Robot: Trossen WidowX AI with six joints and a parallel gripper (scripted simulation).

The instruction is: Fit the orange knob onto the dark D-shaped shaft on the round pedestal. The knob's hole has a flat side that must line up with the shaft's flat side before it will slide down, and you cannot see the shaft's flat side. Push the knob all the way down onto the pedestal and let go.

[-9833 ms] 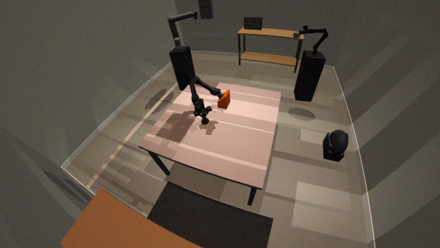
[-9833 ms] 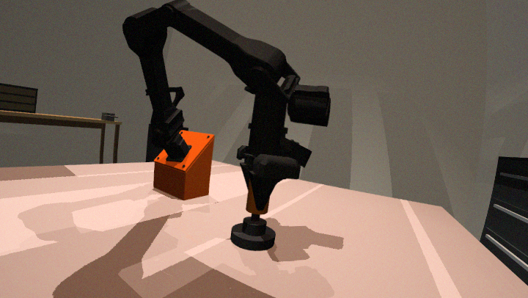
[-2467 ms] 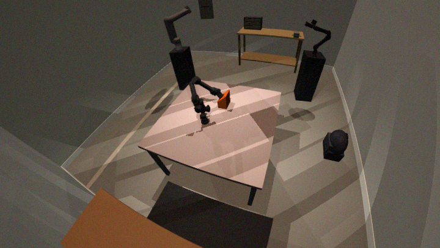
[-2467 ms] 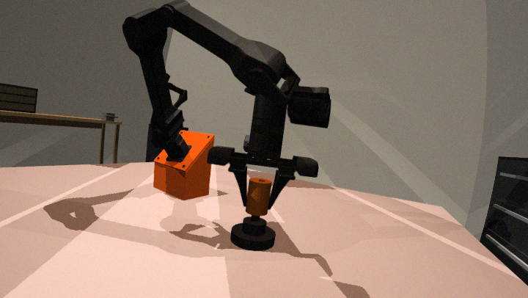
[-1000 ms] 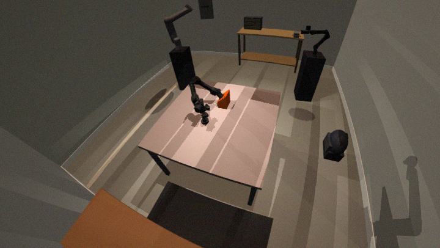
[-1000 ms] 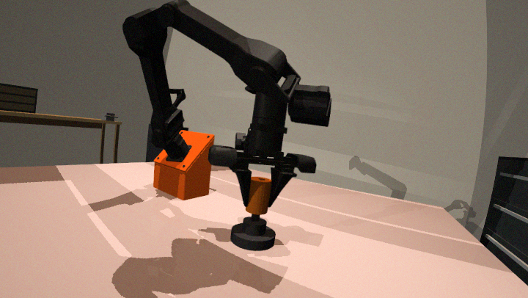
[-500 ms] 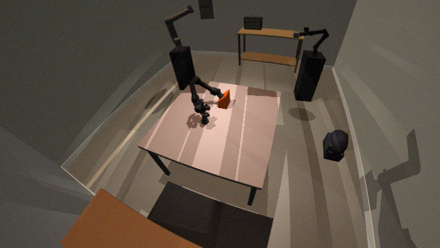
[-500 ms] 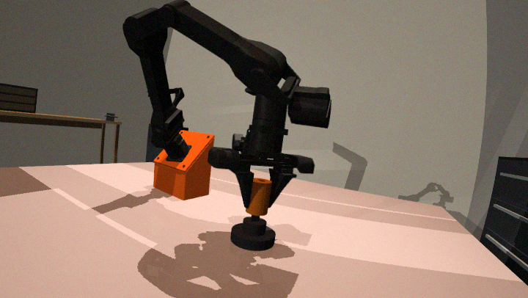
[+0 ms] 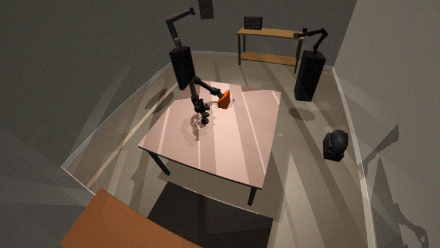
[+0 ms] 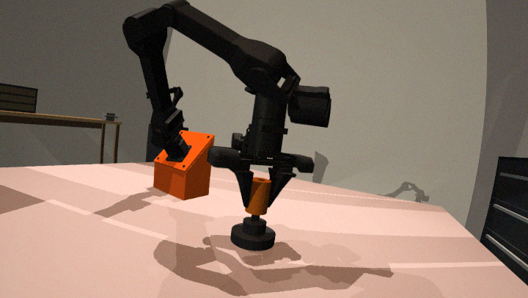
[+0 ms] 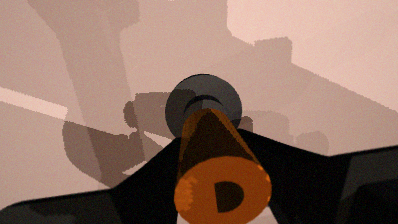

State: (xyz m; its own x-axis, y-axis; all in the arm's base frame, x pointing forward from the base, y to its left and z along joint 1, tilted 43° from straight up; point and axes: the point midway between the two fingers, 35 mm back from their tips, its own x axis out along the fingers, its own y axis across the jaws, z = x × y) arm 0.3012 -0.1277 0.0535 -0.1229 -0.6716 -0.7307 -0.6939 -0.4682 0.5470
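The orange knob is 20 mm above my gripper tip. Also, from my gripper tip: dark round pedestal (40 mm below).
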